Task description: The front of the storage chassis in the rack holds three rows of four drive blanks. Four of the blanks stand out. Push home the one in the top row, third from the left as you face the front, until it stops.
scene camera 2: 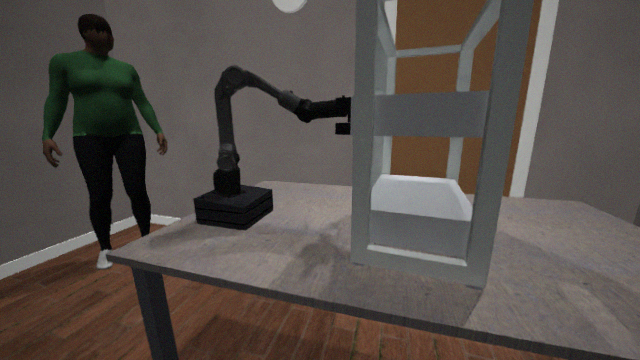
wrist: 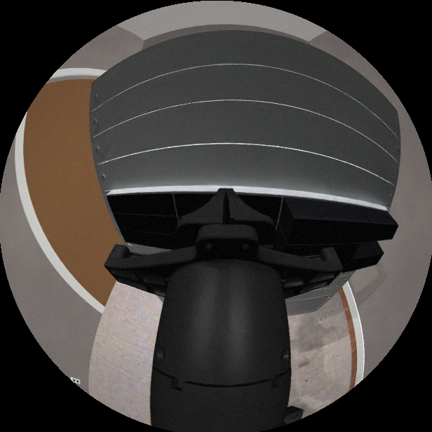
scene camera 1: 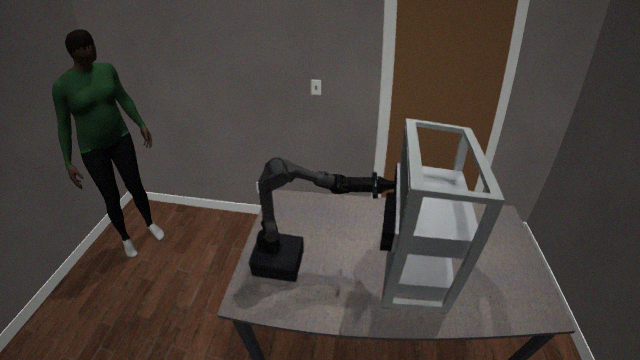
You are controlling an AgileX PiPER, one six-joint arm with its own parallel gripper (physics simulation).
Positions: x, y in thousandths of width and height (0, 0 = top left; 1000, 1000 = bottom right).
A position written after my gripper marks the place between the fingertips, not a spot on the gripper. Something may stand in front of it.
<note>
I see my gripper (wrist: 522, 457) and a grey rack (scene camera 2: 670, 596).
The grey rack also shows in the wrist view (wrist: 691, 311) and in scene camera 1 (scene camera 1: 671, 610).
</note>
